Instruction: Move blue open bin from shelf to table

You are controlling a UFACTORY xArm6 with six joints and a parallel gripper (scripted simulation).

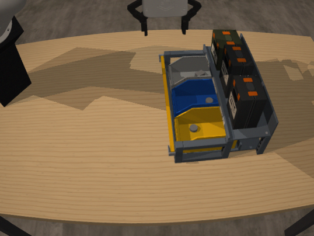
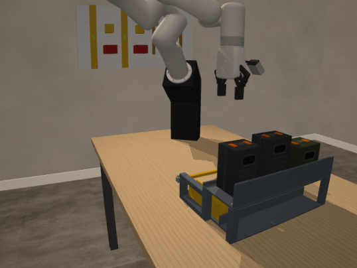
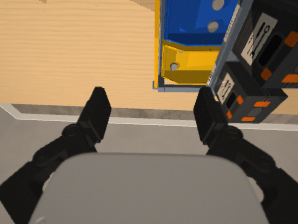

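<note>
Right now my hand is 26 cm above the yellow rail. From my hand the other things lie so: yellow bin (27 cm below, 13 cm to the right, 8 cm ahead); then dark green case (23 cm ahead, 17 cm below, 7 cm to the left); then blue open bin (27 cm below, 11 cm ahead, 2 cm to the right).
</note>
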